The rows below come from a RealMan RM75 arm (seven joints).
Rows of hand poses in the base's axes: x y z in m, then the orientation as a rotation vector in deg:
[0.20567 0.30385 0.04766 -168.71 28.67 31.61]
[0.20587 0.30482 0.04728 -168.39 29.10 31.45]
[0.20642 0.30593 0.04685 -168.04 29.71 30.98]
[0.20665 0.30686 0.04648 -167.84 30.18 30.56]
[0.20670 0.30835 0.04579 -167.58 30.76 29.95]
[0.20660 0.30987 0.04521 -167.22 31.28 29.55]
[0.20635 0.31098 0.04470 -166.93 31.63 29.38]
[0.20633 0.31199 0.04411 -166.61 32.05 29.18]
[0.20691 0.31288 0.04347 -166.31 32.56 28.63]
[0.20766 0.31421 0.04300 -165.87 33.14 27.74]
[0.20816 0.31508 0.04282 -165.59 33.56 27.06]
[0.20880 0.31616 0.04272 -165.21 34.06 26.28]
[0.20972 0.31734 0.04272 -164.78 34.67 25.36]
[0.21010 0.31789 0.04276 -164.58 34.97 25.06]
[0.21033 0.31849 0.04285 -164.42 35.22 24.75]
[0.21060 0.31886 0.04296 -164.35 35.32 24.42]
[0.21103 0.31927 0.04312 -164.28 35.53 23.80]
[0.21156 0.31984 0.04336 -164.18 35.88 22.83]
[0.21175 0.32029 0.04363 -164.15 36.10 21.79]
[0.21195 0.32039 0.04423 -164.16 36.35 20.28]
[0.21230 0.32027 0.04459 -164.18 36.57 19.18]
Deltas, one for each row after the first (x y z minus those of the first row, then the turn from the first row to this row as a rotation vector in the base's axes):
[0.00020 0.00097 -0.00038 0.19 -0.09 -0.36]
[0.00075 0.00208 -0.00081 0.38 -0.38 -0.86]
[0.00098 0.00301 -0.00118 0.46 -0.64 -1.23]
[0.00103 0.00450 -0.00187 0.57 -1.02 -1.70]
[0.00093 0.00602 -0.00245 0.78 -1.27 -2.14]
[0.00068 0.00713 -0.00296 0.96 -1.37 -2.45]
[0.00066 0.00814 -0.00355 1.15 -1.49 -2.81]
[0.00124 0.00903 -0.00419 1.30 -1.84 -3.25]
[0.00199 0.01036 -0.00466 1.58 -2.42 -3.79]
[0.00249 0.01123 -0.00484 1.74 -2.86 -4.17]
[0.00313 0.01231 -0.00494 1.97 -3.37 -4.64]
[0.00405 0.01349 -0.00494 2.21 -3.97 -5.21]
[0.00443 0.01404 -0.00490 2.32 -4.16 -5.47]
[0.00466 0.01464 -0.00481 2.40 -4.36 -5.69]
[0.00493 0.01501 -0.00470 2.44 -4.58 -5.79]
[0.00536 0.01542 -0.00454 2.45 -4.99 -5.98]
[0.00589 0.01599 -0.00430 2.45 -5.62 -6.29]
[0.00608 0.01644 -0.00403 2.42 -6.31 -6.50]
[0.00628 0.01654 -0.00343 2.33 -7.32 -6.74]
[0.00663 0.01642 -0.00307 2.24 -8.04 -6.93]

